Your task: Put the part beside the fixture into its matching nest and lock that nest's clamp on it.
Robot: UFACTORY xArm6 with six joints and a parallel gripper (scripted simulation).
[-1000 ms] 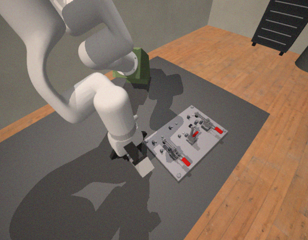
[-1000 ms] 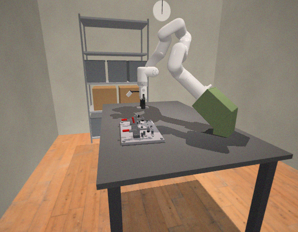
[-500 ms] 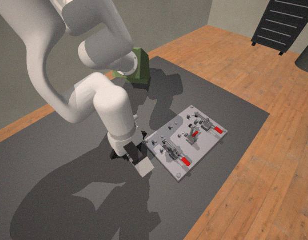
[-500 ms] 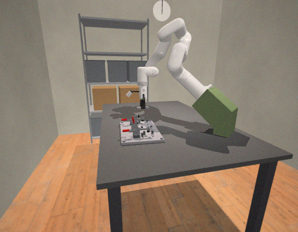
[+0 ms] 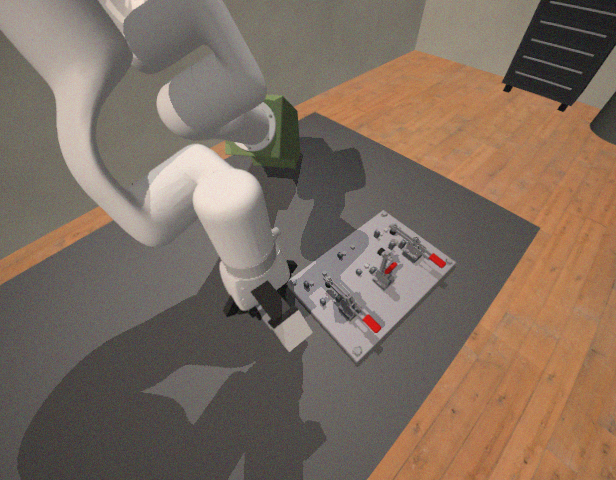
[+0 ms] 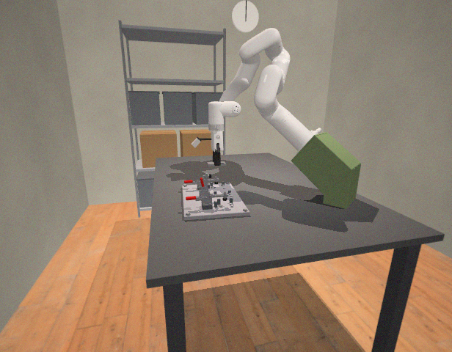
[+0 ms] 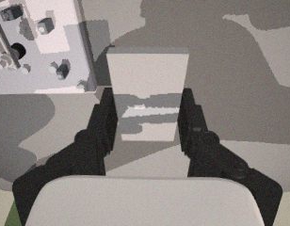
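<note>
My gripper is now 130 mm short of the fixture plate, 220 mm to the right of it and 100 mm above it. Round my hand: part: 20 mm below.
</note>
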